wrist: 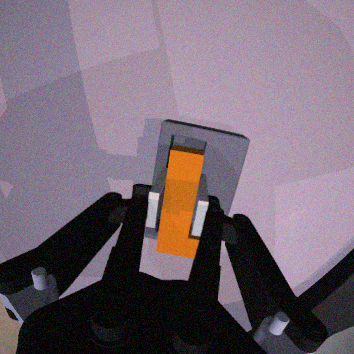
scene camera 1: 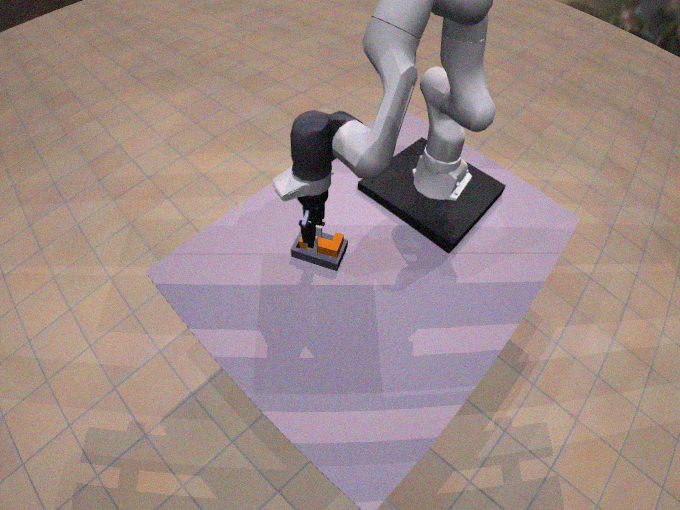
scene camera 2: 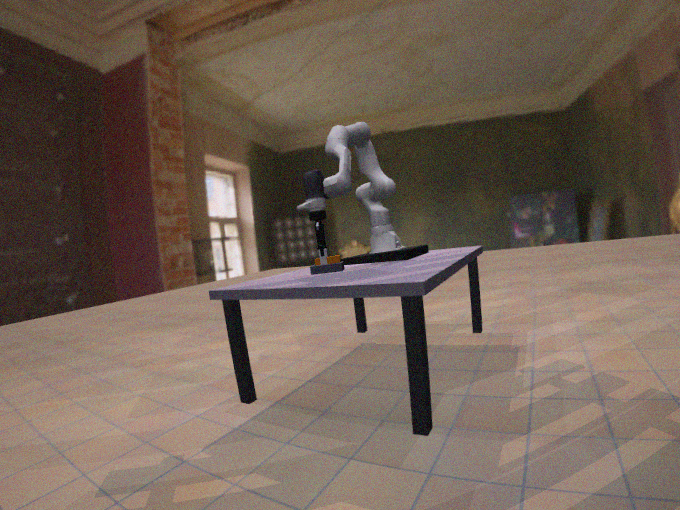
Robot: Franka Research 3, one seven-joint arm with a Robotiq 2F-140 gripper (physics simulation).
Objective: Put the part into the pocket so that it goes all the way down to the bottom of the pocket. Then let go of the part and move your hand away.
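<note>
The orange part (scene camera 1: 329, 247) (scene camera 2: 333, 259) (wrist: 184, 172) is long, with a raised end at the right in scene camera 1. The dark grey block (scene camera 1: 314, 261) (scene camera 2: 327, 269) (wrist: 226, 162) lies on the table, with a pocket (wrist: 190, 142) in its top. My gripper (scene camera 1: 311, 243) (scene camera 2: 322, 260) (wrist: 181, 183) points down, shut on the part over the block. The part is over the pocket, its upper portion above the block's rim. In the wrist view, a gap shows at the pocket's far end. The part's underside and its depth in the pocket are hidden.
The lilac table (scene camera 1: 329, 428) (scene camera 2: 318, 292) carries the block. The arm's black base plate (scene camera 1: 406, 211) (scene camera 2: 384, 255) lies behind and to the right of the block in scene camera 1. Shadow bands cross the table top.
</note>
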